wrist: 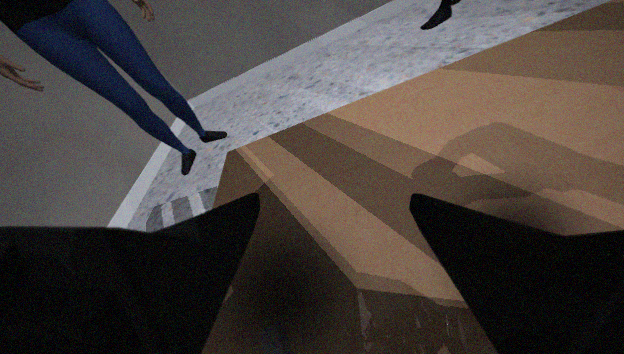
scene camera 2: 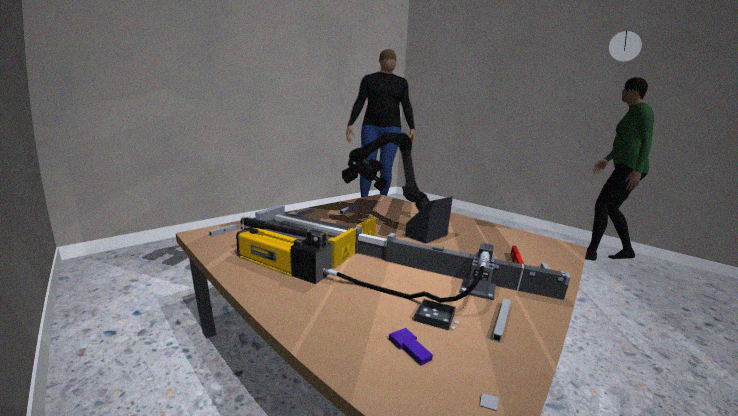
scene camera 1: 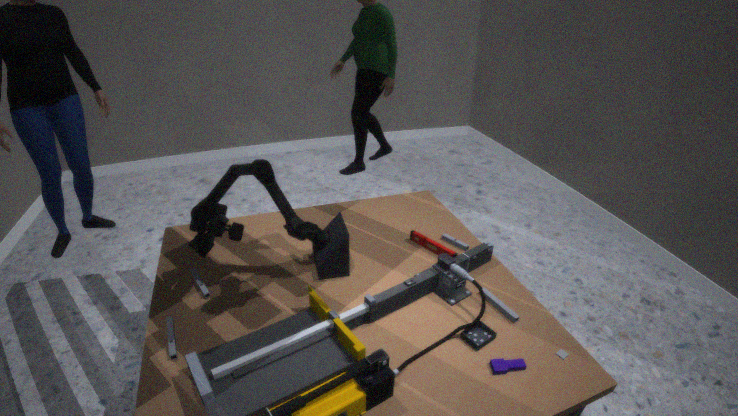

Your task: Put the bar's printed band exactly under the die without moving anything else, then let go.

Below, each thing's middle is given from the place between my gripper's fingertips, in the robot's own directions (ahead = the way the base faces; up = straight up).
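Labels:
There is the yellow and black pump unit (scene camera 1: 370, 379), and my gripper is short of it by 72 cm, 34 cm to the right of it and 9 cm above it. As for the purple piece (scene camera 2: 403, 339), I find it 67 cm ahead of my hand, 85 cm to the left of it and 14 cm below it.

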